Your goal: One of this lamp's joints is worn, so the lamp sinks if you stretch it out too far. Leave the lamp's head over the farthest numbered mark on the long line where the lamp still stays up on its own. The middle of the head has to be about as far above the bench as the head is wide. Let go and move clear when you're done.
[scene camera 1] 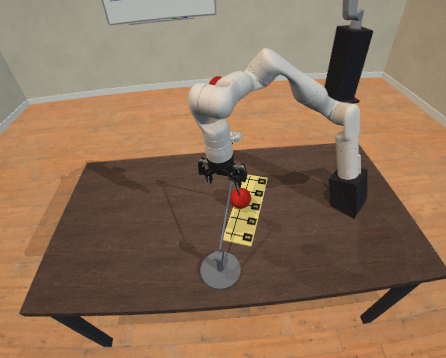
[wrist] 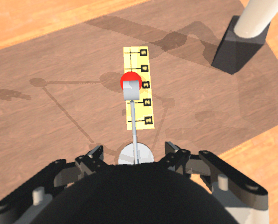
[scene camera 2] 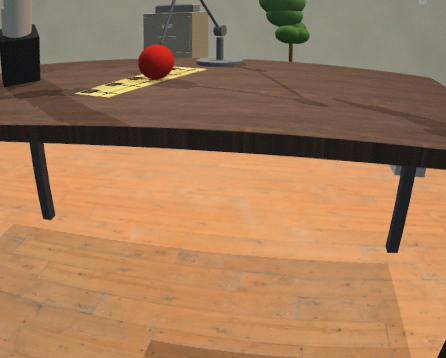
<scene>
my gripper: scene camera 1; wrist; not seen in scene camera 2 (out of frame)
same spot on my gripper: [wrist: 176, 159] = [scene camera 1: 235, 169]
</scene>
